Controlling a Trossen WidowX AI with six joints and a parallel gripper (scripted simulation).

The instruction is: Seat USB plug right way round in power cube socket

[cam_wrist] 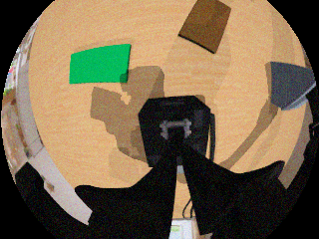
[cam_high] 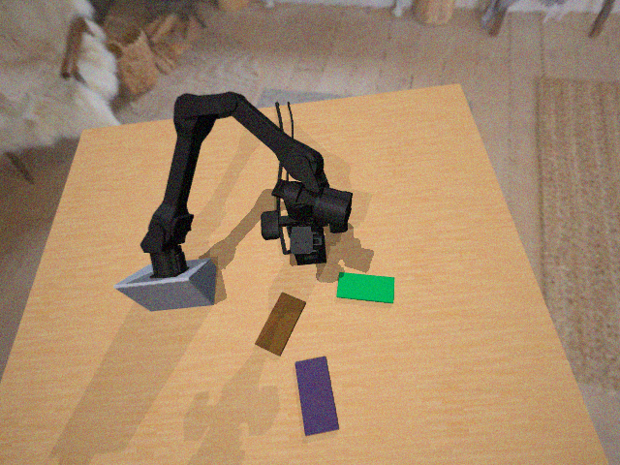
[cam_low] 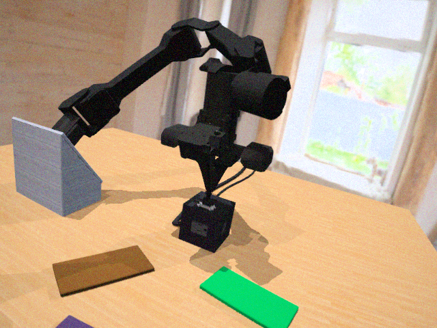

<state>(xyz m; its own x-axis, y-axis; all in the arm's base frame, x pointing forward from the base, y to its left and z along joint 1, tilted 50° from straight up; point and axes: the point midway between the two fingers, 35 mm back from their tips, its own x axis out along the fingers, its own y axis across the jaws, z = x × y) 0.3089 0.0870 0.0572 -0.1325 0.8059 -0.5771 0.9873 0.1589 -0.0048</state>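
Now: gripper tip 20 mm above the grey USB plug. Round my gripper tip: green tile (140 mm ahead, 100 mm below, 90 mm to the right); then light grey socket (40 mm below); then brown tile (180 mm to the right, 100 mm below, 70 mm behind).
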